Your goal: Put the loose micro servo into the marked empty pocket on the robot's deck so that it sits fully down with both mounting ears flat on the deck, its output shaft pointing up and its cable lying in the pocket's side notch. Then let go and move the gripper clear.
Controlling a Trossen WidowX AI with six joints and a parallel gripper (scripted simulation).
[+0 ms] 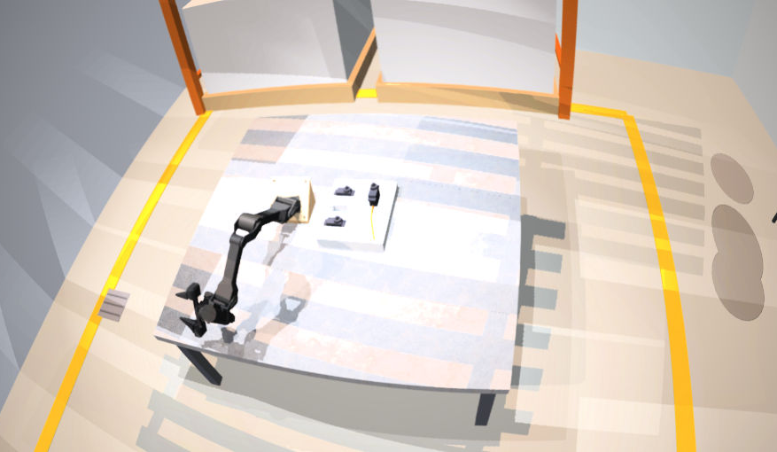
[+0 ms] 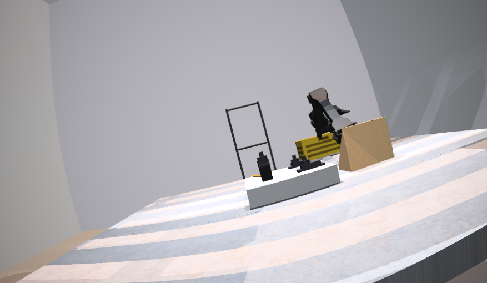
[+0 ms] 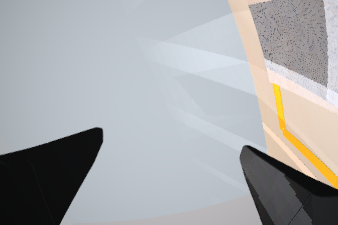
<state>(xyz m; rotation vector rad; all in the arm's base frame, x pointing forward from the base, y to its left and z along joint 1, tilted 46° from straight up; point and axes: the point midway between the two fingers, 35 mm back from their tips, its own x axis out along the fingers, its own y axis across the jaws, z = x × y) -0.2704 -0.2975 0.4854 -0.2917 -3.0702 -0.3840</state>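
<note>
Now: gripper tip 61 cm short of the white deck block, 52 cm to the right of it and 14 cm above it.
</note>
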